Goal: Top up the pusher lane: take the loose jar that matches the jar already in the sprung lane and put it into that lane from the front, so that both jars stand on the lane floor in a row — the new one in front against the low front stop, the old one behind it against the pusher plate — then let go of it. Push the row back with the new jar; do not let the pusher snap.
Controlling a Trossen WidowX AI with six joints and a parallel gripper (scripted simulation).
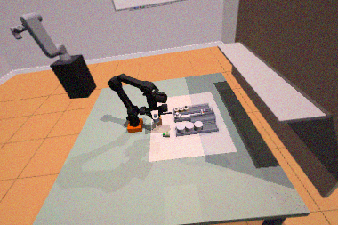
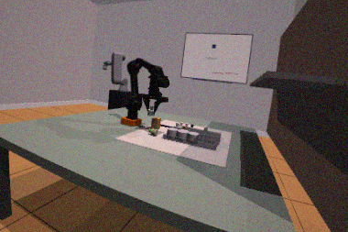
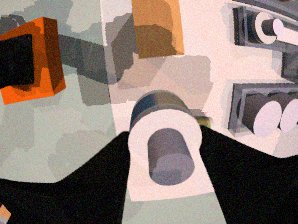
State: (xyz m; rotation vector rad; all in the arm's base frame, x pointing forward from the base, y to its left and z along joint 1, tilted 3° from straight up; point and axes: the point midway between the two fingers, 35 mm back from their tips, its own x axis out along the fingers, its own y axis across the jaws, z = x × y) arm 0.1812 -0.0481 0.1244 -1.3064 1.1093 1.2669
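My gripper tip is now 20 cm short of the white mat, 9 cm to the right of it and 12 cm above it. Round my gripper tip: grey lane rack: 29 cm ahead, 10 cm to the left, 10 cm below; tan block: 8 cm to the left, 9 cm below.
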